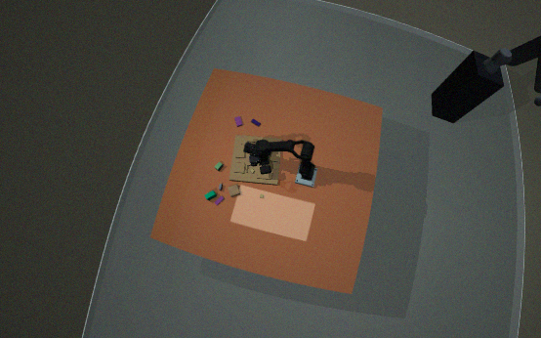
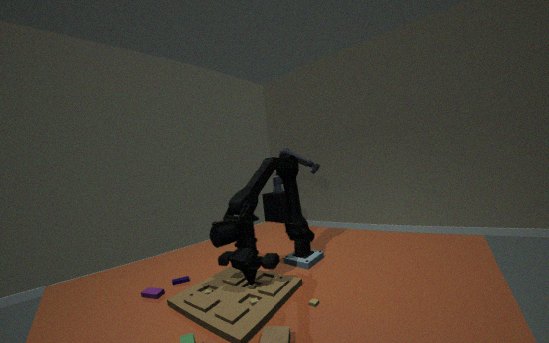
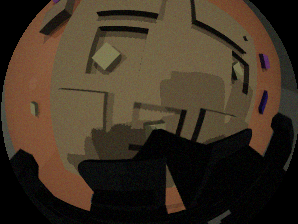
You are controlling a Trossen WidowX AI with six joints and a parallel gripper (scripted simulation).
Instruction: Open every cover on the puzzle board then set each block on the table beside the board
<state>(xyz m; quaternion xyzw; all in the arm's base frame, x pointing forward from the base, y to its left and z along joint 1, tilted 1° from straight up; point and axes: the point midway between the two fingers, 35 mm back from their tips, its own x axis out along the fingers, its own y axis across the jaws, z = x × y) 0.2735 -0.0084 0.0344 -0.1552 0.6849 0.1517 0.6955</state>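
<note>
Now: the tan puzzle board 60 mm ahead of my gripper tip. Also, from my gripper tip: dark purple block (130 mm ahead, 260 mm to the right, 20 mm below).
</note>
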